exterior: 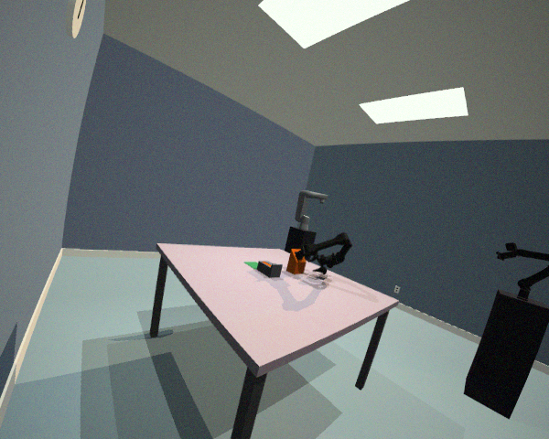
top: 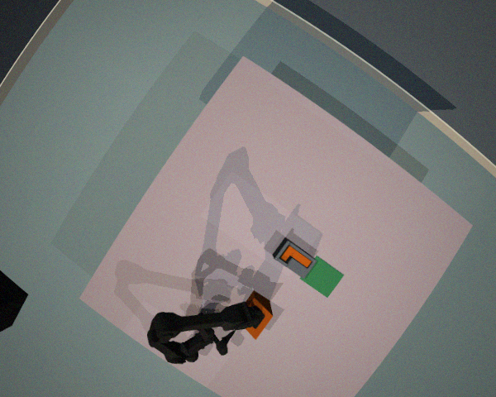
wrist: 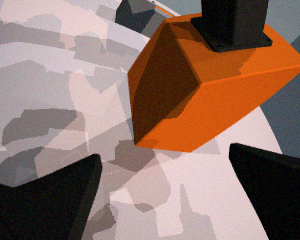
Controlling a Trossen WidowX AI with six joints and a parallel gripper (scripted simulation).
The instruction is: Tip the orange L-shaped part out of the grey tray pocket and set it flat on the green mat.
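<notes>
The orange L-shaped part lies 370 mm ahead of my gripper tip, 60 mm to the right of it and 10 mm below it. The rest, counted from my gripper tip: green mat: 360 mm ahead, 220 mm to the right, 80 mm below.
</notes>
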